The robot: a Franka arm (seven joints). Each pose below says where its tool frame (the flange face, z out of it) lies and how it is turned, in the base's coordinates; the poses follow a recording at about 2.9 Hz.
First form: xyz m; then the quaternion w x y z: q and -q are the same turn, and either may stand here.
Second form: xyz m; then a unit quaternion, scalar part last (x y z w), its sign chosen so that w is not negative. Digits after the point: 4 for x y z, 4 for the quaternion.
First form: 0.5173, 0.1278, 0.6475, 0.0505, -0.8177, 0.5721, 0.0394
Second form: 0.5173, 0.1278, 0.6475, -0.8177, 0.5721, 0.0394, 0.0505
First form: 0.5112, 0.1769, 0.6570, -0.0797, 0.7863, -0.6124, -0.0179
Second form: 0.5112, 0.1769, 0.6570, -0.7863, 0.6124, 0.0179, 0.0797
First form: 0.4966, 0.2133, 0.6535, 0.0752, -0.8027, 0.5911, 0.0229
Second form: 0.4966, 0.2133, 0.6535, -0.8027, 0.5911, 0.0229, 0.0752
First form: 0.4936, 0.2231, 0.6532, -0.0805, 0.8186, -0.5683, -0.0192
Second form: 0.4936, 0.2231, 0.6532, -0.8186, 0.5683, 0.0192, 0.0805
